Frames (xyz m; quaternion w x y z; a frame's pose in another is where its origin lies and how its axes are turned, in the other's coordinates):
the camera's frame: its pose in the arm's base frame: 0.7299 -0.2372 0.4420 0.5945 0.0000 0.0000 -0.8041
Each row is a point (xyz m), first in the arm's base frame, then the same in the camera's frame.
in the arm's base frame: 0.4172 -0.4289 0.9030
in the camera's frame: 0.2749 -0.2428 0.4610
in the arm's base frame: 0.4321 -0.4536 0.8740
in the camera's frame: 0.2942 -0.2213 0.4320
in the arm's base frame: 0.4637 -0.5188 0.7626
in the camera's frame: 0.3473 -0.1720 0.3206
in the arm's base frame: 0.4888 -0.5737 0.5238
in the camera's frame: 0.3924 -0.1319 0.0818
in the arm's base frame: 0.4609 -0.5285 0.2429
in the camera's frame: 0.3574 -0.1718 -0.1991
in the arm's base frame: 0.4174 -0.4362 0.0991
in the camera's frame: 0.2819 -0.2404 -0.3429
